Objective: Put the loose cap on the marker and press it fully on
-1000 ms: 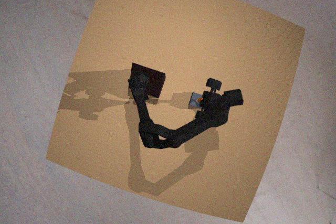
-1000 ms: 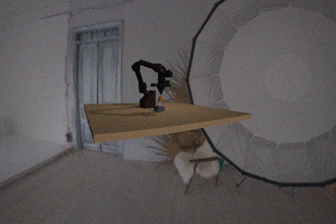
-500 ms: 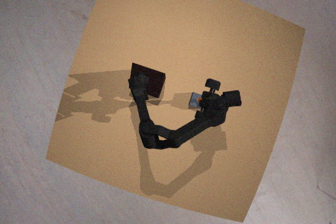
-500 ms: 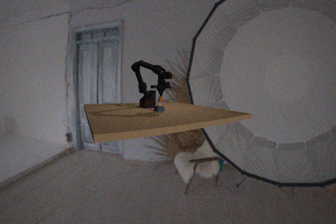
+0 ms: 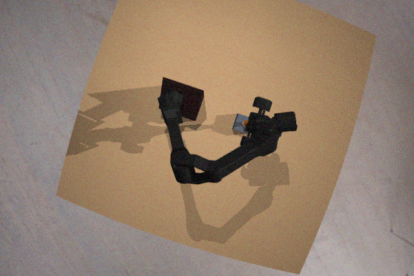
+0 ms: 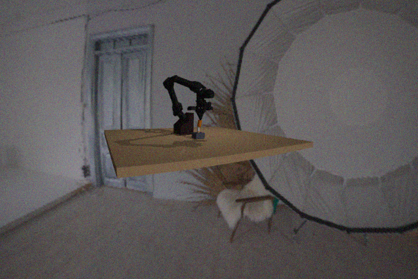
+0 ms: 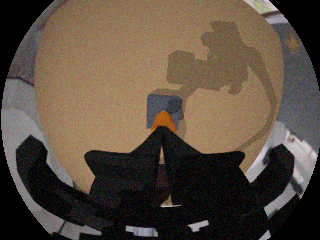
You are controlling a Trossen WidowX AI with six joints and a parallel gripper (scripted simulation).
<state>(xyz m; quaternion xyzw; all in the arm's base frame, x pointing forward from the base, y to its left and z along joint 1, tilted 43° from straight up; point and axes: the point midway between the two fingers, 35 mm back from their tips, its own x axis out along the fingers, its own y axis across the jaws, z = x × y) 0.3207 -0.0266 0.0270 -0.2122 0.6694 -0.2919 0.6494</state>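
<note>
My gripper tip is now 1 cm past the orange cap and 2 cm above it. From my gripper tip the other things lie so: grey holder block: 2 cm behind, 1 cm to the right, 11 cm below.
</note>
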